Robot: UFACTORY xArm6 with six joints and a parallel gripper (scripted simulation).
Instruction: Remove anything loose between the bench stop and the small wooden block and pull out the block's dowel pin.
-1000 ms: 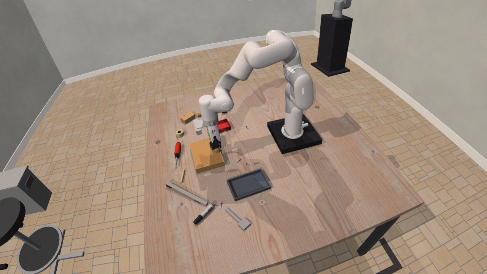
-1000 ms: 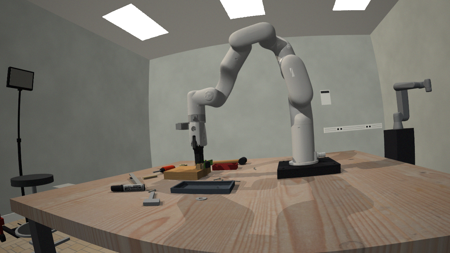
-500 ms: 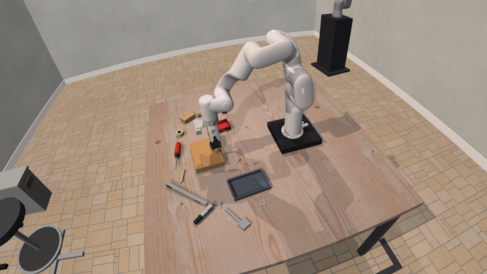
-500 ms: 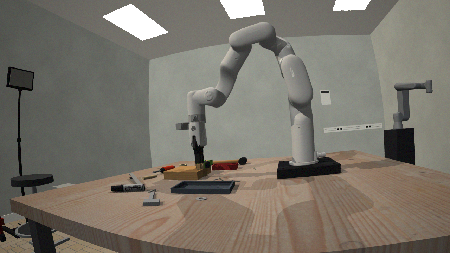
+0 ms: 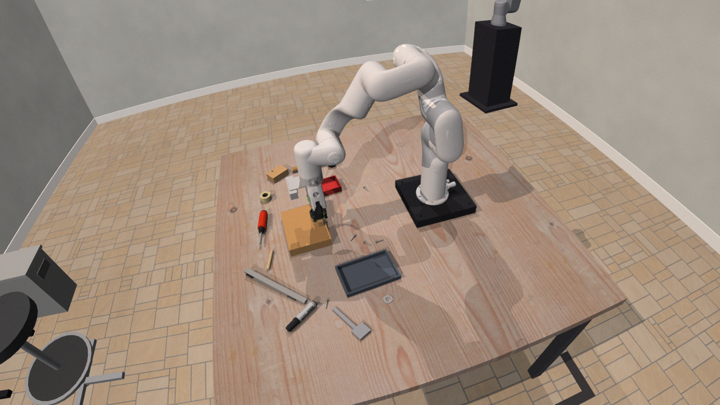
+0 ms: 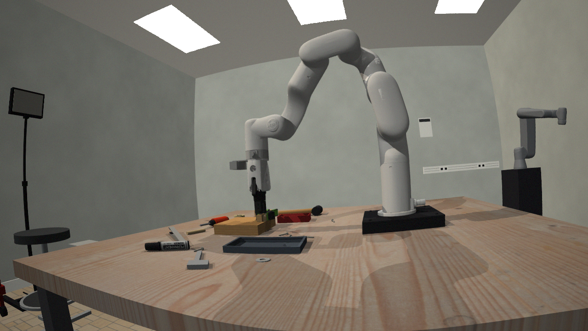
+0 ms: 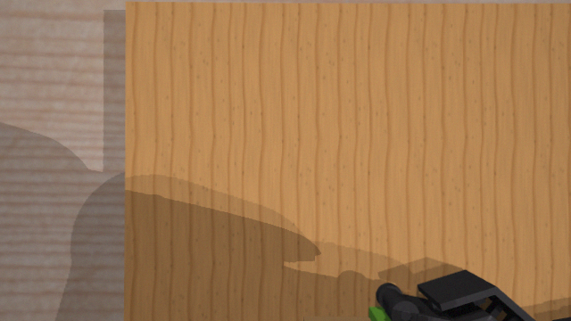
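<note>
Right now my hand is 20 mm above the dowel pin. The rest, counted from my hand: small wooden block: 40 mm below; then red tray: 200 mm to the right, 80 mm behind, 70 mm below; then orange bench board: 50 mm below, 50 mm ahead, 10 mm to the right.
</note>
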